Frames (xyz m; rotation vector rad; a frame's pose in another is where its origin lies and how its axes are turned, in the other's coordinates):
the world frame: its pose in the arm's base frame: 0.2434 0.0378 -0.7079 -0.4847 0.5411 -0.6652
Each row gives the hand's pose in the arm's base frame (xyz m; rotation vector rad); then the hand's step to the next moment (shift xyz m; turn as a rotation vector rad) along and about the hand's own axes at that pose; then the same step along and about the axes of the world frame.
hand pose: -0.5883 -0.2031 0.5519 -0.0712 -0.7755 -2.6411
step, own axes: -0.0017 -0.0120 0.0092 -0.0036 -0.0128 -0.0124
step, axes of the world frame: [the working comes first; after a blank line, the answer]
step, axes of the arm's base frame: -0.0035 0.0147 0.0014 -0.0008 0.0046 -0.0176

-0.0128 0.0078 0.0025 0.0018 0.0129 -0.0127
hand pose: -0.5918 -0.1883 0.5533 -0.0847 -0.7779 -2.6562
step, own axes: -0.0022 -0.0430 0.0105 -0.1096 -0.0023 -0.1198
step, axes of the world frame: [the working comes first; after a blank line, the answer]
step, axes of the arm's base frame: -0.0142 0.0398 -0.0134 0.1065 -0.0254 -0.1199

-0.0324 0.0288 -0.0090 0.1249 0.0986 -0.0324
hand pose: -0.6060 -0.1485 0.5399 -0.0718 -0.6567 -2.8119
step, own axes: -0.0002 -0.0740 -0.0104 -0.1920 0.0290 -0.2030
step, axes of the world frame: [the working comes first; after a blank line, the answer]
step, axes of the arm's base frame: -0.0186 0.0596 -0.0411 0.1949 -0.0701 -0.1897

-0.0403 0.0564 -0.0278 0.2355 0.1472 -0.0425
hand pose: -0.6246 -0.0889 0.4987 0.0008 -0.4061 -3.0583
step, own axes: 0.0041 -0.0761 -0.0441 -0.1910 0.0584 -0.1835
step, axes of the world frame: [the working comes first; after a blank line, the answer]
step, axes of the arm's base frame: -0.0080 0.0616 -0.0624 0.1954 -0.0934 -0.1632

-0.0281 0.0748 -0.0370 0.2435 0.1161 -0.0279
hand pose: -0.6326 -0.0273 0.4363 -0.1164 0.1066 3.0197
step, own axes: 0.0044 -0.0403 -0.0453 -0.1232 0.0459 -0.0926
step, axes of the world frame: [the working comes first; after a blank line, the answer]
step, axes of the arm's base frame: 0.0038 0.0370 -0.0481 0.1232 -0.0665 -0.0791

-0.0080 0.0548 -0.0250 0.1514 0.0543 -0.0014
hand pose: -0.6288 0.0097 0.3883 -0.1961 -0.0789 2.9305
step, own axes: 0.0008 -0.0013 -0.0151 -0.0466 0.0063 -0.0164
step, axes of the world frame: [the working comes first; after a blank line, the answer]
step, axes of the arm's base frame: 0.0016 0.0020 -0.0150 0.0462 -0.0151 -0.0108

0.0043 0.0107 -0.0099 0.0442 0.0163 0.0162
